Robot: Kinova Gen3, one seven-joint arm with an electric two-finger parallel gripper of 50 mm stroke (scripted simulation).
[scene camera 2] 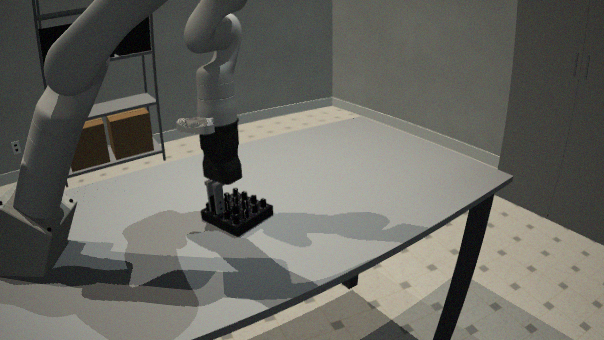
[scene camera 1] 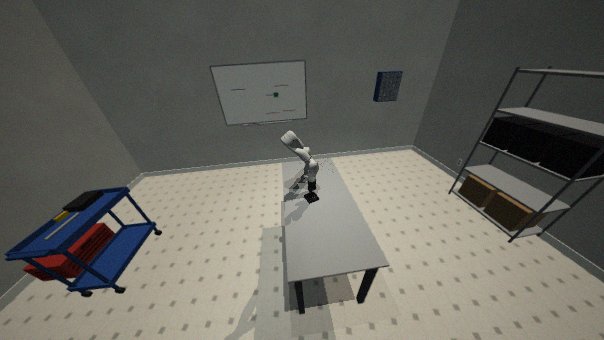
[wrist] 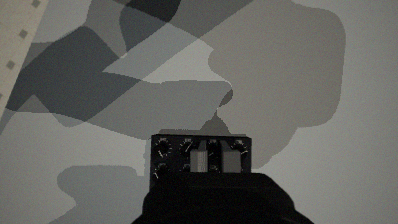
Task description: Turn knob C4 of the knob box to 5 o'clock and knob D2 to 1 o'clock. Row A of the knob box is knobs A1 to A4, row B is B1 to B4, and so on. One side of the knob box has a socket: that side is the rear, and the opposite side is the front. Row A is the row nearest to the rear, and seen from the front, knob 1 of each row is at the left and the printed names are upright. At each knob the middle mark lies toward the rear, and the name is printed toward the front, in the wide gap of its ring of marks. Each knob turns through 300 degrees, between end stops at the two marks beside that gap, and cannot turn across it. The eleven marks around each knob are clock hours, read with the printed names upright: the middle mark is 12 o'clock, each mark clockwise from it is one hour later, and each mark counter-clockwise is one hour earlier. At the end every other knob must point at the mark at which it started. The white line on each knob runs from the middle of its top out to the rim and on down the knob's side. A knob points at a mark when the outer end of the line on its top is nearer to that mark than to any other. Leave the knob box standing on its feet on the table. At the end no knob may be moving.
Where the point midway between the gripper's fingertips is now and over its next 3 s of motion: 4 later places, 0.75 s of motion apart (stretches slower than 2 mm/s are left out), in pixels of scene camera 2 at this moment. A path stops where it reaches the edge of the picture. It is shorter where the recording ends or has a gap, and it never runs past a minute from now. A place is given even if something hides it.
My gripper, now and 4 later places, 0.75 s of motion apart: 217,210; 212,204; 215,193; 209,194; 203,188
